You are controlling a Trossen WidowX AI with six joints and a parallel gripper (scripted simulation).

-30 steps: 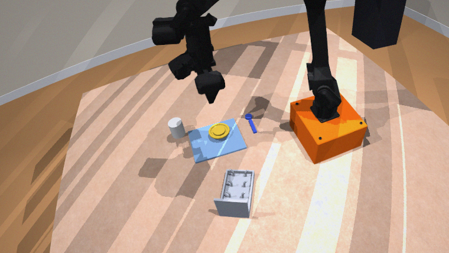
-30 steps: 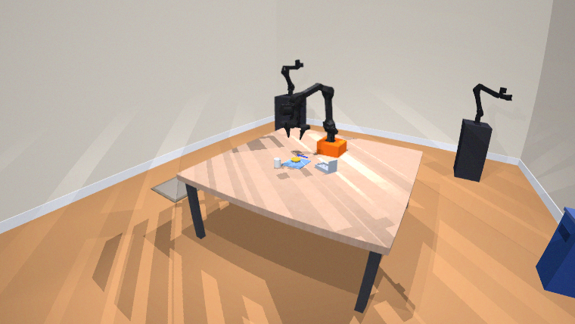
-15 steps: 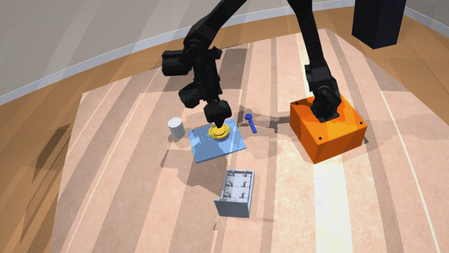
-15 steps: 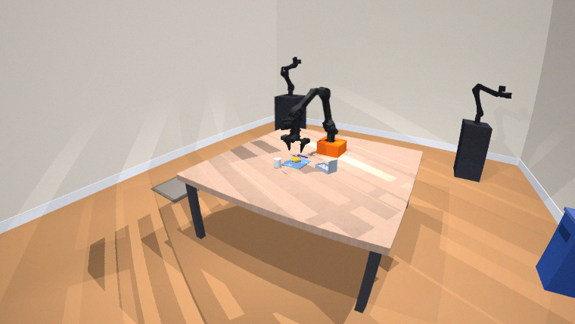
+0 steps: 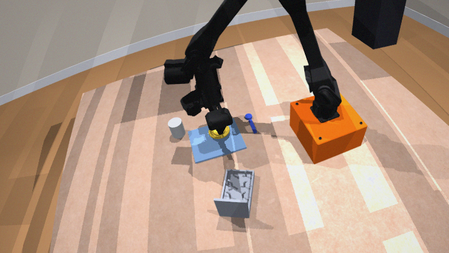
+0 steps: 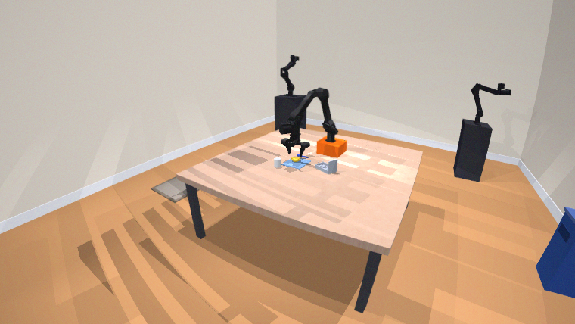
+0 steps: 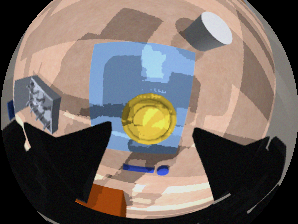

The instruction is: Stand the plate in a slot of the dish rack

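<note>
The yellow plate is 3 cm below my gripper tip. Also, from my gripper tip: blue spoon 10 cm behind, 4 cm below, 1 cm to the right; then light blue mat 4 cm below, 2 cm to the left, 2 cm ahead; then cup 12 cm ahead, 6 cm to the right, 2 cm below.
</note>
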